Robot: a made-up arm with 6 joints.
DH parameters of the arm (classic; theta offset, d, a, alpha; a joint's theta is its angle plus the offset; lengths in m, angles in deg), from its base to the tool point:
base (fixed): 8.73 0 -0.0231 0
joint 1: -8.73 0.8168 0.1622 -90
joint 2: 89.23 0 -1.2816 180
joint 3: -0.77 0.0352 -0.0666 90
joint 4: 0 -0.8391 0.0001 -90
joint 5: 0 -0.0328 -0.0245 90
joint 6: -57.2 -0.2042 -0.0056 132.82
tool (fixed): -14.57 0.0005 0 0
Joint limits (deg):
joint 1: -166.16..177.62
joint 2: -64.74..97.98
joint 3: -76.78..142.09
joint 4: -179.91..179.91
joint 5: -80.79..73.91
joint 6: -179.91..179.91
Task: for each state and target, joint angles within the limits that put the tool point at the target. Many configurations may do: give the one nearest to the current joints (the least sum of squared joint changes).
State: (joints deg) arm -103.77 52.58 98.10 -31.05 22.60 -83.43
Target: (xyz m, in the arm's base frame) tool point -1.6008 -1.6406 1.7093
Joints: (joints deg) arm -132.16 74.10 94.97 -32.68 27.14 -83.30
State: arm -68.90 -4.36 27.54 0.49 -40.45 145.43
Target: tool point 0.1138 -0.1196 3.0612
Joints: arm -45.79 -11.12 63.31 -10.48 -29.40 145.04
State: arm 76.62 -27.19 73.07 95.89 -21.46 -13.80
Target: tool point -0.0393 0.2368 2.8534
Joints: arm 97.78 -22.81 30.71 94.14 -1.56 -13.26
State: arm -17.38 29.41 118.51 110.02 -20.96 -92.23
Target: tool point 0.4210 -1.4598 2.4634
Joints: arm -68.03 60.11 131.85 110.70 -32.65 -92.43
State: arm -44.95 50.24 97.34 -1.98 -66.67 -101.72
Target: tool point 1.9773 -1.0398 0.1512
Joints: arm -27.42 97.98 72.34 -2.10 -60.49 -101.67
